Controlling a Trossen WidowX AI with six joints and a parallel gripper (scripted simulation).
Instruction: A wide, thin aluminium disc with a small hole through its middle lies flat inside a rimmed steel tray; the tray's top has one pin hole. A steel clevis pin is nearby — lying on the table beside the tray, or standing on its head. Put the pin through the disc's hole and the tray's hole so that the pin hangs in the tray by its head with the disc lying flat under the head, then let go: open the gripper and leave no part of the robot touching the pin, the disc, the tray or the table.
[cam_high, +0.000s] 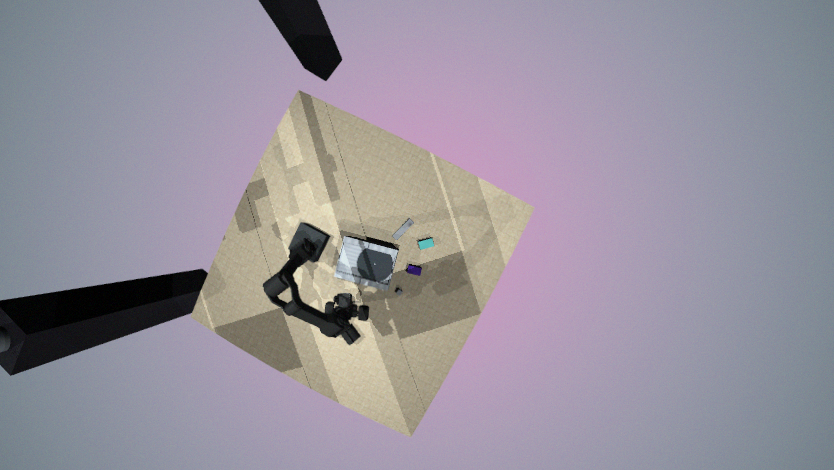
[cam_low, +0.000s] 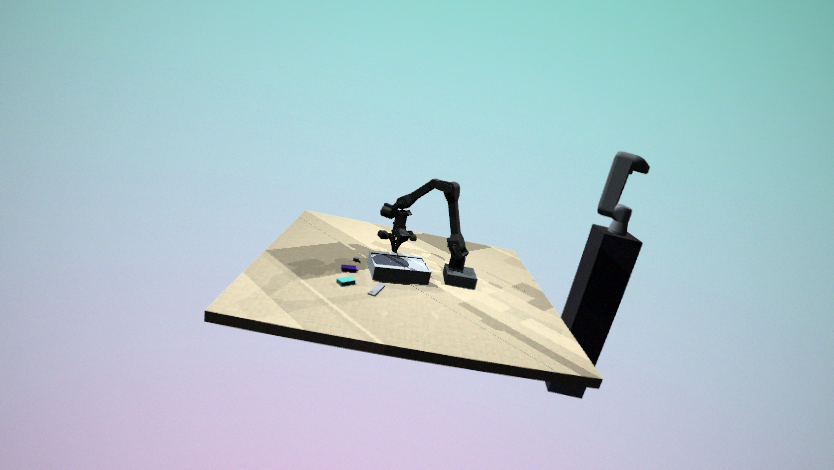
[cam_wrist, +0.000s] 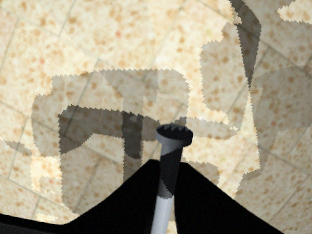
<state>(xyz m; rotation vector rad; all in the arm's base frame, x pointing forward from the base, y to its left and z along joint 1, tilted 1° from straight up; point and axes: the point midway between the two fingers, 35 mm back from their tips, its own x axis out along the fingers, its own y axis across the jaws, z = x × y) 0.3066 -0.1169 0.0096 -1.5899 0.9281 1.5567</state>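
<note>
My gripper tip is 2 cm past the dark aluminium disc, 23 cm to the right of it and 4 cm below it. From my gripper tip the other things lie so: steel clevis pin: 1 cm to the right, 1 cm above; small grey piece: 15 cm ahead, 17 cm to the left, 1 cm below; steel tray: 5 cm behind, 21 cm to the left, 2 cm above.
</note>
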